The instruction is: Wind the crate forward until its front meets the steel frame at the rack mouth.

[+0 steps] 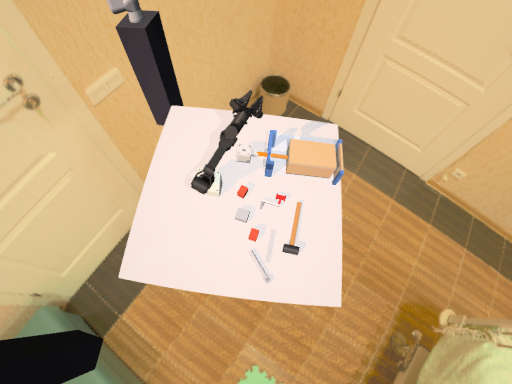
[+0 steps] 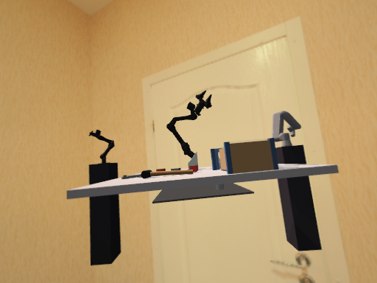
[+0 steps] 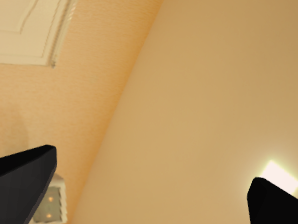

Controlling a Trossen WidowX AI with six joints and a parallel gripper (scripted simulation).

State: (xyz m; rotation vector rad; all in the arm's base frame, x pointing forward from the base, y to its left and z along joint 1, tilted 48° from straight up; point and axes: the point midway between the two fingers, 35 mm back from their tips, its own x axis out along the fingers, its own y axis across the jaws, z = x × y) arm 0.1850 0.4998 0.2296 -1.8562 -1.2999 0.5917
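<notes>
My gripper tip is 180 mm short of the winch handle, 220 mm to the left of it and 650 mm above it. From my gripper tip the other things lie so: red knob: 220 mm ahead, 200 mm to the right, 650 mm below; then blue frame: 90 mm ahead, 90 mm to the left, 560 mm below; then white winch: 80 mm behind, 60 mm to the left, 640 mm below.
</notes>
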